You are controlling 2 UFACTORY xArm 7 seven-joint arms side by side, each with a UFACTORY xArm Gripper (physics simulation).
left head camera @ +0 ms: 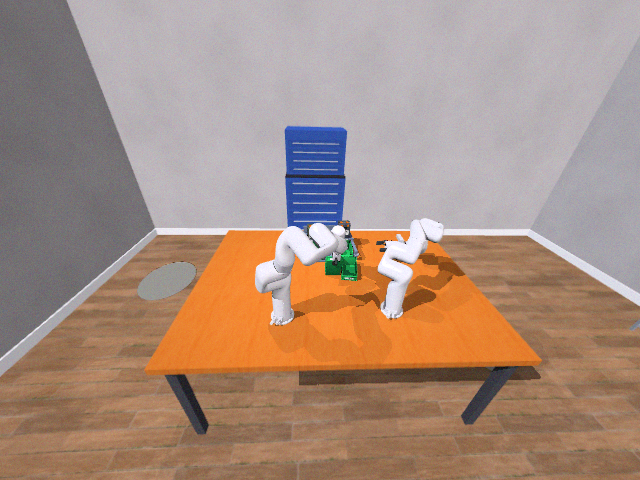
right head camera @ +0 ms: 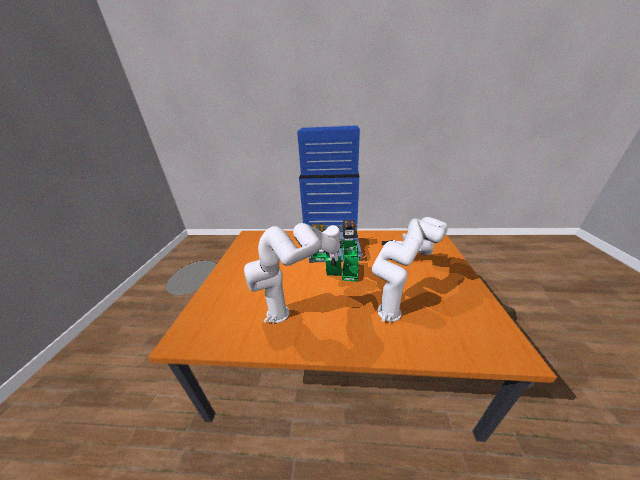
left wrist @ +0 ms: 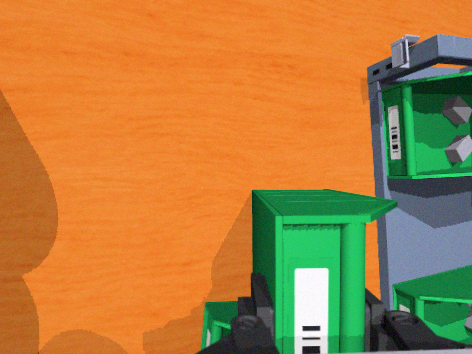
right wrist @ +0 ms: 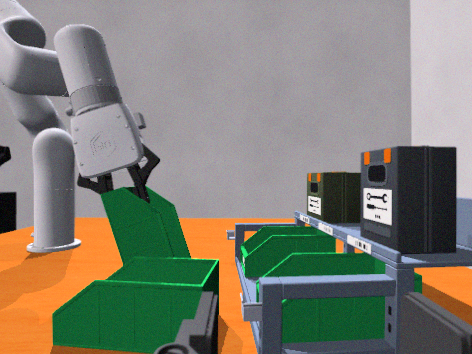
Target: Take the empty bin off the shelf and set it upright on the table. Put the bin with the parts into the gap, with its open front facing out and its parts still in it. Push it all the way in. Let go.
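Frame: origin at the left arm's base, x left, y back, z up, level; millimetres.
Seen in the pictures: left gripper, between the fingertips: [left head camera: 334,262] [right head camera: 333,262] [left wrist: 297,299] [right wrist: 132,214]; right gripper, between the fingertips: [left head camera: 377,246] [right head camera: 382,246] [right wrist: 308,323]; left arm's base, origin of its link: [left head camera: 282,315] [right head camera: 278,313] [right wrist: 55,246]; right arm's base, origin of its link: [left head camera: 391,309] [right head camera: 389,312].
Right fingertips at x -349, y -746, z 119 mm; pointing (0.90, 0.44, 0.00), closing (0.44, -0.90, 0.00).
Offsets run from my right fingertips to a thing's middle. "*": to the spot under its first point. Level surfaces: height alone.
My left gripper [left wrist: 297,299] [right wrist: 132,214] is shut on a green bin @[dx +229, dy +300, dz -26 mm] [left wrist: 310,245] [right wrist: 145,235] [right head camera: 333,267], which is up on end and leaning in the right wrist view. Its lower end is hidden there. A second green bin @[dx +137, dy +230, dz -81 mm] [right wrist: 125,310] [left head camera: 349,271] [right head camera: 351,271] sits upright on the table beside it. The insides of both are hidden in the wrist views, so I cannot tell which holds parts. The grey shelf [right wrist: 272,310] [left wrist: 377,150] has a gap between a bin with grey parts @[dx +435, dy +141, dz -75 mm] [left wrist: 420,120] and another bin @[* dx +258, dy +96, dz -77 mm] [left wrist: 440,290]. My right gripper [right wrist: 308,323] is open, near the shelf's right end.
A dark tool case @[dx +284, dy -57, dz +44 mm] [right wrist: 408,200] and an olive case @[dx +486, dy +55, dz +32 mm] [right wrist: 327,200] stand on the shelf's top board. Small clips [right wrist: 250,306] [left wrist: 400,52] stick out from the shelf ends. A tall blue panel [left head camera: 315,155] [right head camera: 328,155] stands behind the table @[dz -118 mm] [left head camera: 232,341].
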